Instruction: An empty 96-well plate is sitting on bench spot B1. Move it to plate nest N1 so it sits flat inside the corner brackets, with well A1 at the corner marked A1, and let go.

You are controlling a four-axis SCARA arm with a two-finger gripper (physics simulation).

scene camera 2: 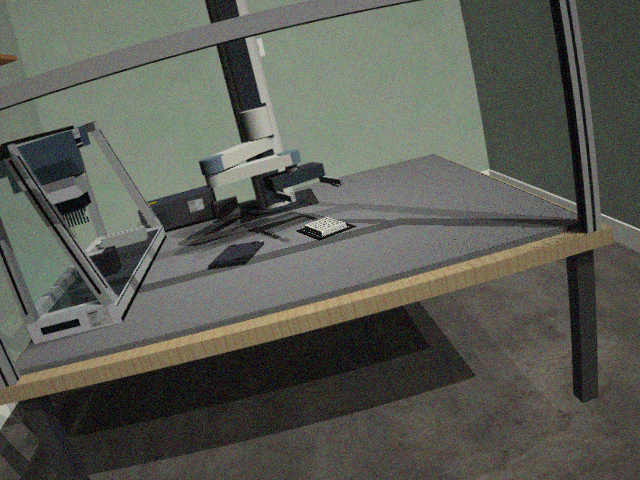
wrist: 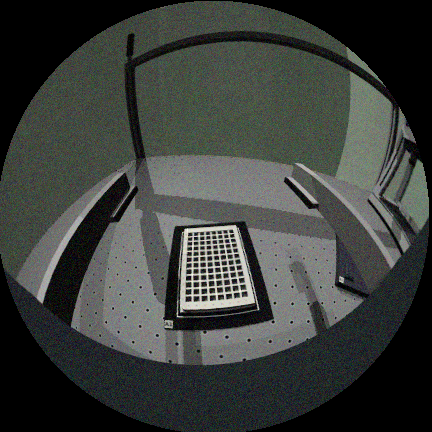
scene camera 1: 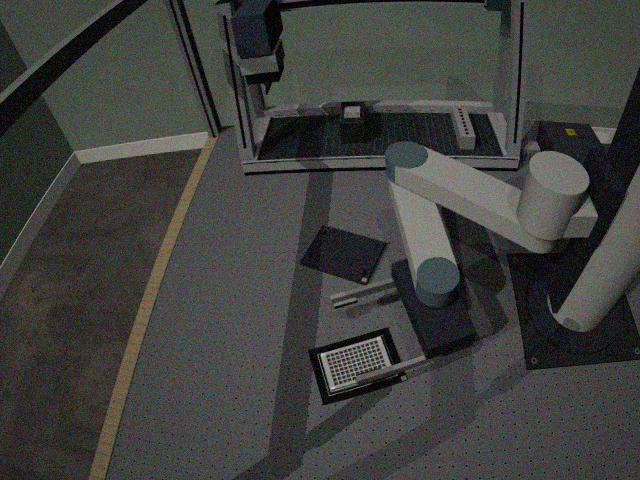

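The white 96-well plate lies flat on the black pad of spot B1. The pad's A1 label is at one corner. The dark plate nest N1 holds no plate; its A1 label shows at a corner. My gripper is open and empty, raised above the bench. In the wrist view the plate shows between the two fingers; the right finger partly hides the nest.
A framed pipetting machine stands on the bench beyond the nest, with a small dark block and a pale strip rack on its deck. A dark box stands near the arm's column. The bench has a wooden edge.
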